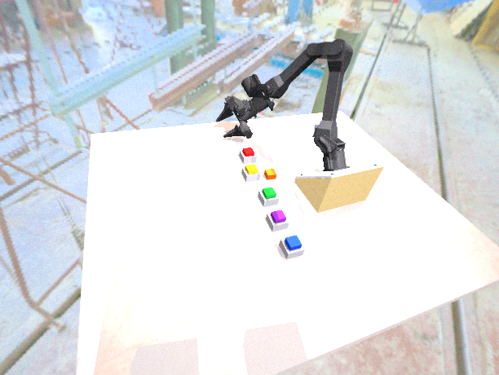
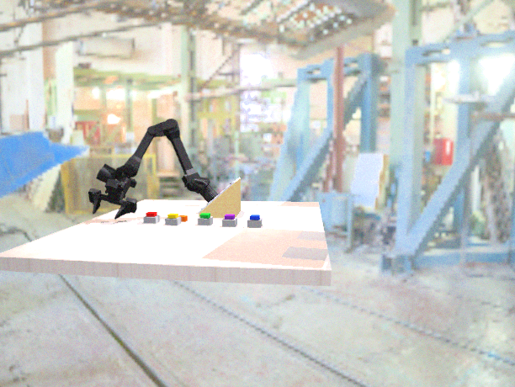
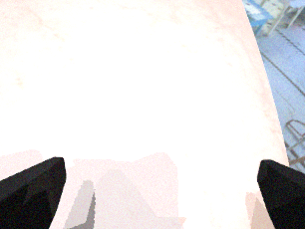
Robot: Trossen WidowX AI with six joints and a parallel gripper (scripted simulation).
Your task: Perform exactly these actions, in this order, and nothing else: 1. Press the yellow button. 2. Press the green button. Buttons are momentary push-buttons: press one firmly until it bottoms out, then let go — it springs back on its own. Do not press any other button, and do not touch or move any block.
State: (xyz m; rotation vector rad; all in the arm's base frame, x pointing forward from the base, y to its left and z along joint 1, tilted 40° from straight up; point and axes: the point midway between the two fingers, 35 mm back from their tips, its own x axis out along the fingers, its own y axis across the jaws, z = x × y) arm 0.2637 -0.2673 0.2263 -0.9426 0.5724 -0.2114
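Now: the yellow button 30 mm behind my gripper tip and 260 mm to the left of it. Also, from my gripper tip: orange block (100 mm behind, 270 mm to the left, 20 mm below); green button (40 mm behind, 370 mm to the left); red button (60 mm behind, 160 mm to the left).
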